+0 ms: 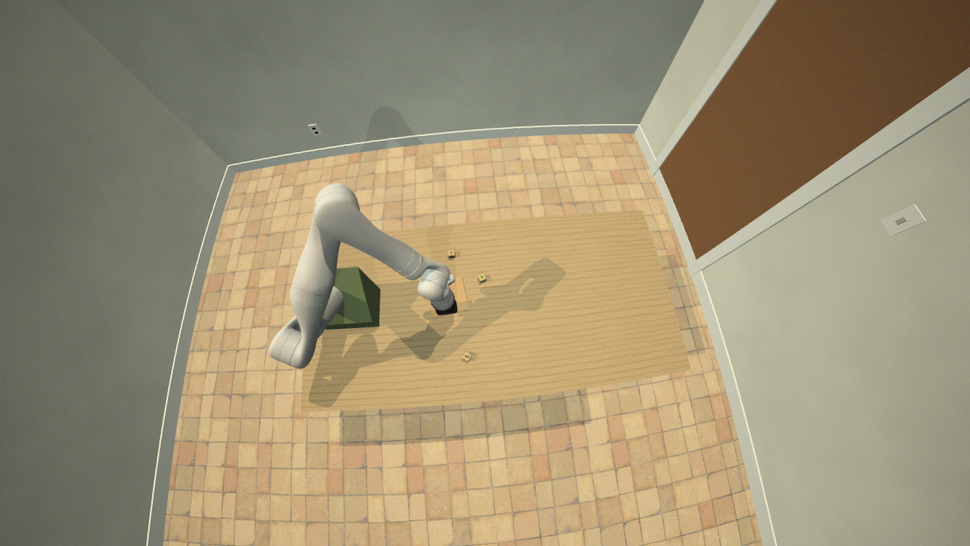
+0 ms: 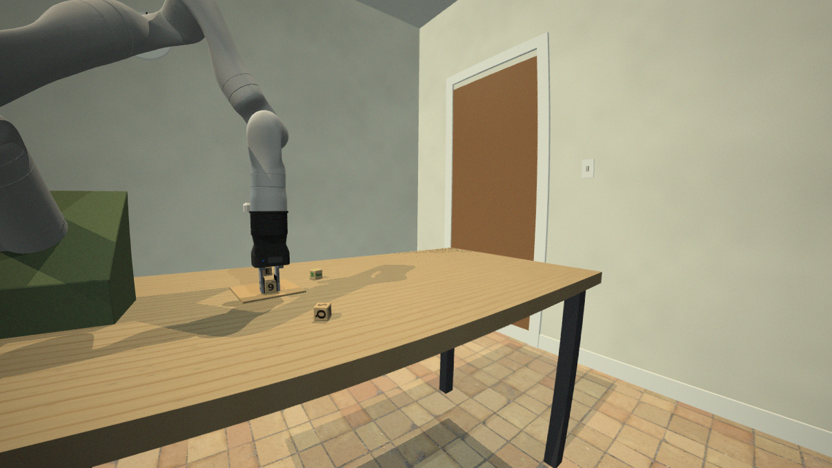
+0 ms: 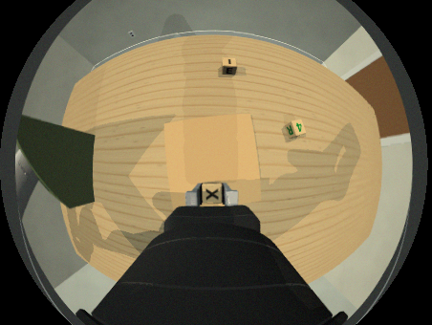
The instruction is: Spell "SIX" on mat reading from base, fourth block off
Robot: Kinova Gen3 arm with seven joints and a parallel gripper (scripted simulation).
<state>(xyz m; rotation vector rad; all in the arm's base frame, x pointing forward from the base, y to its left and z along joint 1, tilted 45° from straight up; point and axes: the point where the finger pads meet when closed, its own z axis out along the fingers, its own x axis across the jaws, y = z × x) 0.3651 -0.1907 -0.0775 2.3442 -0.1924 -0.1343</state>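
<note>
Right now my hand is 40 mm to the right of the tan mat and 20 mm above it. The rest, counted from my hand: tan block (200 mm to the right, 30 mm ahead, 10 mm below).
</note>
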